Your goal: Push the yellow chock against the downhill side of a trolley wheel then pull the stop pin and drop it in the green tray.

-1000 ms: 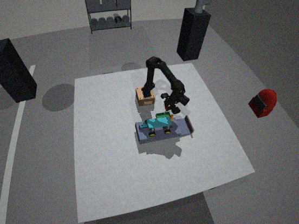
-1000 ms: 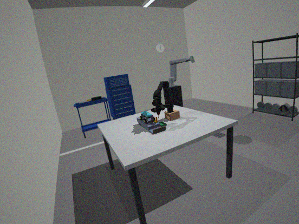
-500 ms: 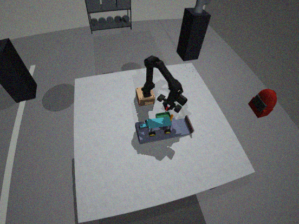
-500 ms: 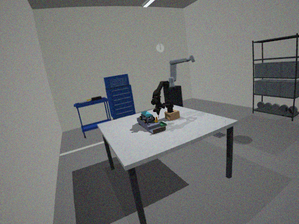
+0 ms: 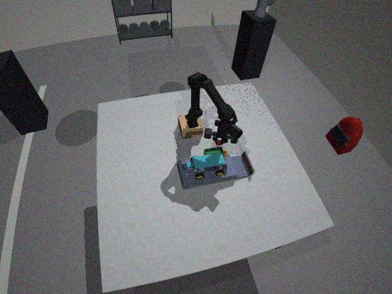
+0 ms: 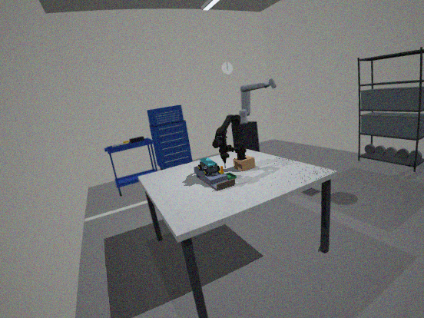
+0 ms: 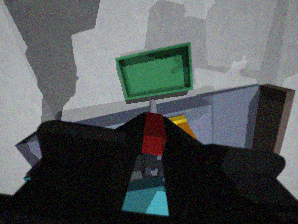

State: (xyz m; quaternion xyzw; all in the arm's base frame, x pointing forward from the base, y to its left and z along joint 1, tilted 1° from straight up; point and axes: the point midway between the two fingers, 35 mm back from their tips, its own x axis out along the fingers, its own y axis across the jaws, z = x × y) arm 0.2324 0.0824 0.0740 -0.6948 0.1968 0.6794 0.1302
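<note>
Now: gripper tip 5 cm short of the yellow chock and 5 cm above it. From my gripper tip the other things lie so: red-headed stop pin: right at my gripper tip; teal trolley: 10 cm ahead, 10 cm to the right, 2 cm below; grey ramp: 10 cm ahead, 10 cm to the right, 9 cm below.
</note>
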